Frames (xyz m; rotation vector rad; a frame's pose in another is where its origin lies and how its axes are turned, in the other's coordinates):
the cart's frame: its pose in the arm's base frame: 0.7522 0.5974 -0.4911 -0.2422 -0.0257 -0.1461
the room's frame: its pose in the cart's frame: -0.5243 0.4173 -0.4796 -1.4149 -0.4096 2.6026
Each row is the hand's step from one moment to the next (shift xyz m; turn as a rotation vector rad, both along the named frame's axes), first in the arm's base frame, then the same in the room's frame.
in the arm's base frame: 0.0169 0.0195 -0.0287 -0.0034 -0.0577 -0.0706
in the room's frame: 0.0190 -0.0195 -0.0274 0.0546 0.0627 -0.0376
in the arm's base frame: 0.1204 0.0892 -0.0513 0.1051 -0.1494 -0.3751
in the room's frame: -0.0033 -0.1011 -0.1218 0.2506 0.1605 -0.2924
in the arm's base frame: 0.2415 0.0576 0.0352 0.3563 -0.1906 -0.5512
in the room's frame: -0.1416 -0.0932 -0.1848 0.2726 0.1790 -0.6006
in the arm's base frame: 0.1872 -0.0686 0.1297 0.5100 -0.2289 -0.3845
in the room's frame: -0.2130 0.0320 -0.1009 0.0484 0.1831 -0.6515
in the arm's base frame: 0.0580 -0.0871 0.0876 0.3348 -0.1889 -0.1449
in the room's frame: -0.1156 0.0714 -0.0128 -0.0658 0.1504 -0.3766
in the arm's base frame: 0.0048 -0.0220 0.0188 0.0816 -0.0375 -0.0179
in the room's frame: -0.0215 0.0197 0.0035 -0.0299 0.0269 -0.0823
